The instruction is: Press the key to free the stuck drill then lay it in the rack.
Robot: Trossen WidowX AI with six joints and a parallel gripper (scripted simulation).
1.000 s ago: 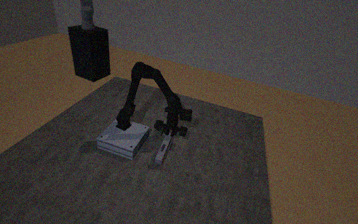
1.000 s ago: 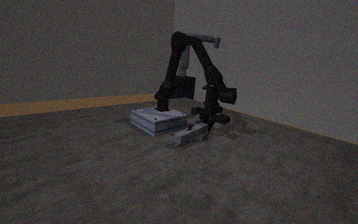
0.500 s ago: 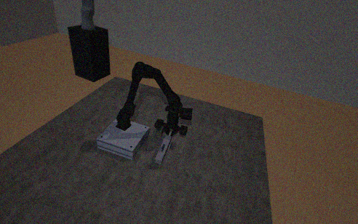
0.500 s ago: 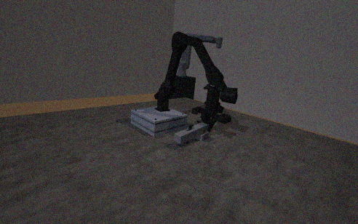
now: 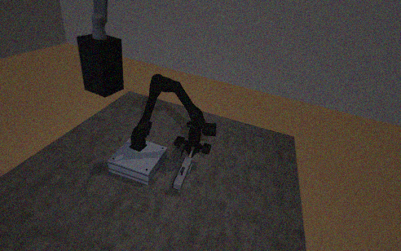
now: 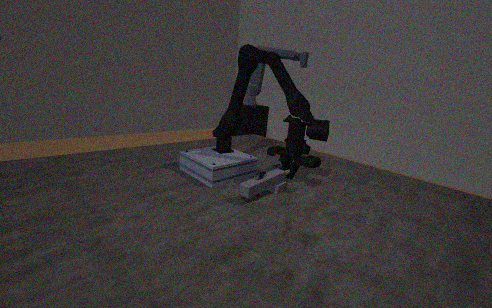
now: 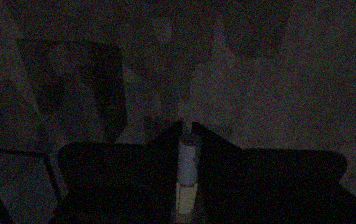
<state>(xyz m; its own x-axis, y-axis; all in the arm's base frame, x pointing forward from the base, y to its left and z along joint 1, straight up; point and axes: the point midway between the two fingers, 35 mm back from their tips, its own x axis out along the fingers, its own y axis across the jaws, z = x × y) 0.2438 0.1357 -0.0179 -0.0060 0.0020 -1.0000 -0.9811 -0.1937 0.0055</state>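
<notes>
Now: the drill 10 mm ahead of my gripper tip, 50 mm to the right of it and 30 mm above it. Round my gripper tip: dark key 30 mm ahead, 170 mm to the right, 30 mm above; then grey fixture block 30 mm ahead, 140 mm to the right, 20 mm above.
</notes>
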